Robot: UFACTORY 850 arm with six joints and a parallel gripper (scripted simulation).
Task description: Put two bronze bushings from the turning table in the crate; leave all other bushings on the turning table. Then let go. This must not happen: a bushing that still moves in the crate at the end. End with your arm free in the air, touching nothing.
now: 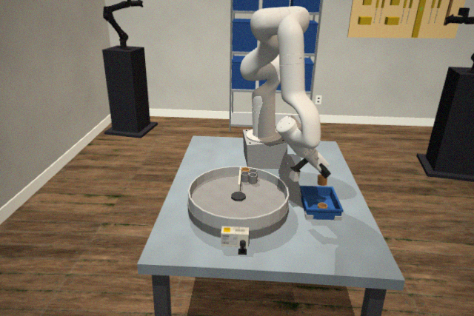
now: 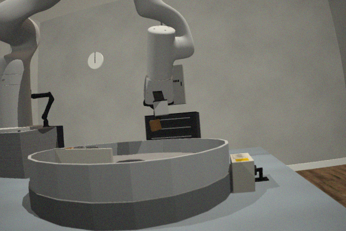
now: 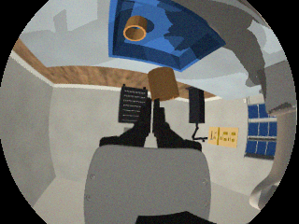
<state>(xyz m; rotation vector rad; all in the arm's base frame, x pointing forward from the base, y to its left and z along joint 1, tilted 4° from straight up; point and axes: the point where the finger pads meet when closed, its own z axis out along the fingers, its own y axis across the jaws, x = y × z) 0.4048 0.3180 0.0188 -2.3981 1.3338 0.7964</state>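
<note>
Right now the blue crate is 15 cm below my hand, 1 cm to the right of it and 1 cm behind it. The rest, counted from my hand: turning table 35 cm to the right, 12 cm below, 8 cm ahead.
</note>
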